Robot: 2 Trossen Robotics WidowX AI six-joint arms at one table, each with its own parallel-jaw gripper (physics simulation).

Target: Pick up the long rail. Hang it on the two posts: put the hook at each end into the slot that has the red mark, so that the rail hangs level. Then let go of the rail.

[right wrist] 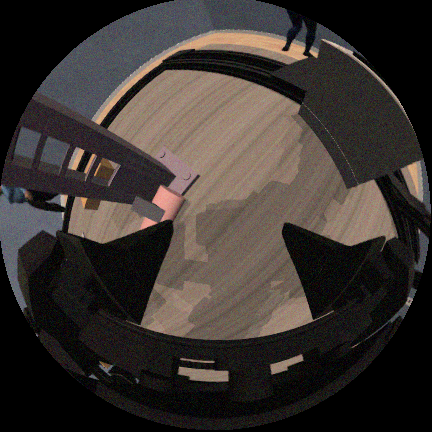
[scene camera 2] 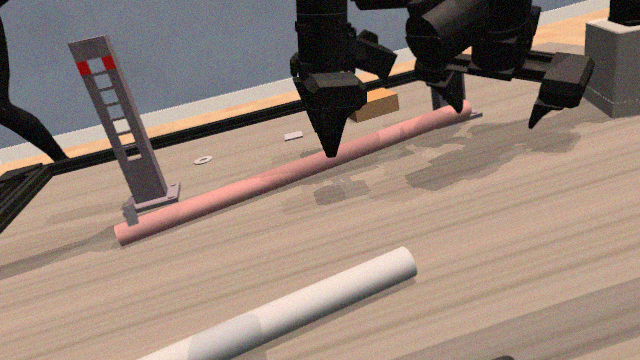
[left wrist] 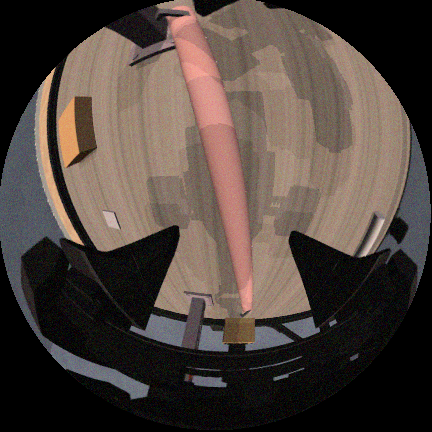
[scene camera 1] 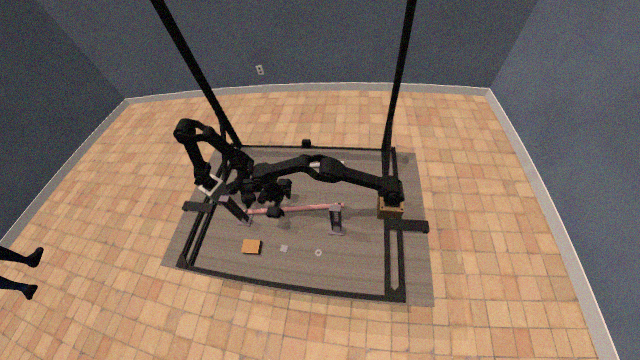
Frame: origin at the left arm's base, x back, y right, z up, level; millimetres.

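Seen in the pictures: left gripper, fingertip midpoint: [scene camera 2: 324, 143] [left wrist: 236, 234] [scene camera 1: 286, 207]; right gripper, fingertip midpoint: [right wrist: 229, 227] [scene camera 2: 494, 118]; left arm's base, link origin: [left wrist: 236, 343] [scene camera 1: 391, 200]; right arm's base, link origin: [scene camera 1: 210, 184].
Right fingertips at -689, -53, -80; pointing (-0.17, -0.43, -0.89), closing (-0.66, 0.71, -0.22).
Note:
Offsets run from my right fingertips to a thing's middle, as dx, dy, dz. "spot": to the spot under its first point.
The long pink rail {+250, -8, +6} [scene camera 1: 310, 207] [scene camera 2: 270, 182] [left wrist: 225, 165] [right wrist: 172, 200] lies low along the table beside both posts, a grey hook tab {spot: +466, +41, +18} [scene camera 2: 130, 214] at its picture-left end in scene camera 2. One post {+466, -66, +94} [scene camera 1: 335, 220] [scene camera 2: 142, 180] [left wrist: 192, 322] has red marks at its top slot. The other post {+23, -82, +94} [scene camera 1: 235, 209] [left wrist: 137, 25] [right wrist: 90, 132] is mostly hidden in scene camera 2; its red mark cannot be made out. My left gripper [scene camera 2: 331, 154] [left wrist: 236, 234] is open above the rail, which runs between its fingers in the wrist view. My right gripper [scene camera 2: 496, 117] [right wrist: 229, 227] is open and empty near the rail's end.
A white rod {+337, +267, -1} [scene camera 2: 330, 295] lies in the foreground of scene camera 2. An orange block {+109, -208, +1} [scene camera 1: 251, 246] [scene camera 2: 377, 104] [left wrist: 77, 132], a small white square {spot: +254, -187, -11} [scene camera 1: 284, 248] [scene camera 2: 293, 135] and a white ring {+404, -183, -13} [scene camera 1: 318, 252] lie beyond the rail. A grey pedestal [scene camera 2: 610, 65] [right wrist: 350, 110] stands near my right gripper.

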